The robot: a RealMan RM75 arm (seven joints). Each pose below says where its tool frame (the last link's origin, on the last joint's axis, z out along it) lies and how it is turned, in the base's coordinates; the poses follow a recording.
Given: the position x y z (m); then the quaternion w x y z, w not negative.
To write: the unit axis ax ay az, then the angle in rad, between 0 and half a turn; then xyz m. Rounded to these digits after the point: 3 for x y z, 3 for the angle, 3 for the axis.
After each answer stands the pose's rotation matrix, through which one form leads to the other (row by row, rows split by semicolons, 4 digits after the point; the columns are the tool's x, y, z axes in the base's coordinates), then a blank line. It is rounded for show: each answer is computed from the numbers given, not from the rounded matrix.
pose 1, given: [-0.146, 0.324, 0.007, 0.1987, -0.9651, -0.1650, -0.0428]
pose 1, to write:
[-0.985, -0.168, -0.044, 2.742, -0.146, 0.324, 0.007]
0.9419 0.3355 0.0170; 0.3015 -0.8666 0.3977; 0.1482 -0.3694 -0.9174

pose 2, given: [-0.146, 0.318, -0.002, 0.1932, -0.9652, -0.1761, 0.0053]
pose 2, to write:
[-0.984, -0.179, 0.005, 2.753, -0.146, 0.318, -0.002]
0.9379 0.3379 -0.0783; 0.3420 -0.8633 0.3711; 0.0578 -0.3748 -0.9253

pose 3, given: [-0.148, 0.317, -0.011, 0.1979, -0.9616, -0.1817, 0.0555]
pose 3, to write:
[-0.981, -0.185, 0.057, 2.743, -0.148, 0.317, -0.011]
0.9278 0.3275 -0.1787; 0.3714 -0.8556 0.3605; -0.0348 -0.4008 -0.9155

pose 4, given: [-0.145, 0.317, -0.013, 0.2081, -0.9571, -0.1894, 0.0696]
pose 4, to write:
[-0.978, -0.194, 0.071, 2.722, -0.145, 0.317, -0.013]
0.9186 0.3336 -0.2120; 0.3915 -0.8417 0.3720; -0.0544 -0.4247 -0.9037

